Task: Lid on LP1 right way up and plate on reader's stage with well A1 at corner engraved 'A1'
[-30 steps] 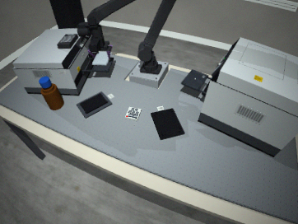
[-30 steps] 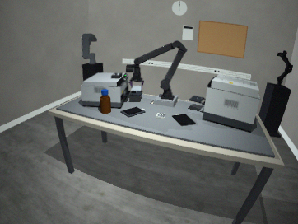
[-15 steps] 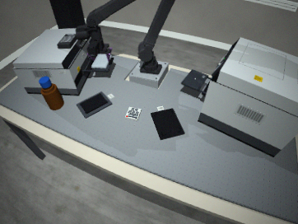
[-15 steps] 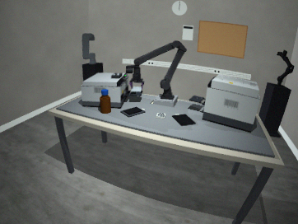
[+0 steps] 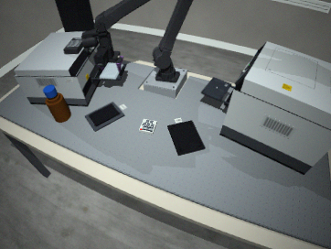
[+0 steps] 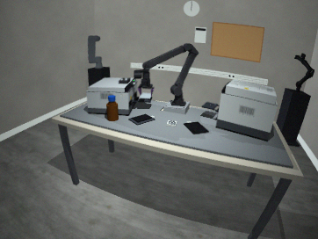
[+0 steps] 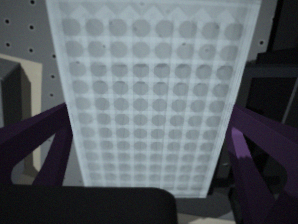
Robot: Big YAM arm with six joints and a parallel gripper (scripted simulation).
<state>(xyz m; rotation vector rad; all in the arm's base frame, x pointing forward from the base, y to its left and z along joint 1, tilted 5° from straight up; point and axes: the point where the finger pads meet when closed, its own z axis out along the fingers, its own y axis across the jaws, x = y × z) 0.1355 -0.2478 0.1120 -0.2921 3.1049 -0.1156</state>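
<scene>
Right now my hand is 110 mm short of the label, 100 mm to the right of it and 130 mm above it. The rest, counted from my hand: white multi-well plate right at my hand; lidded plate 200 mm ahead, 40 mm to the left, 120 mm below; LP1 pad 200 mm ahead, 40 mm to the left, 130 mm below.
</scene>
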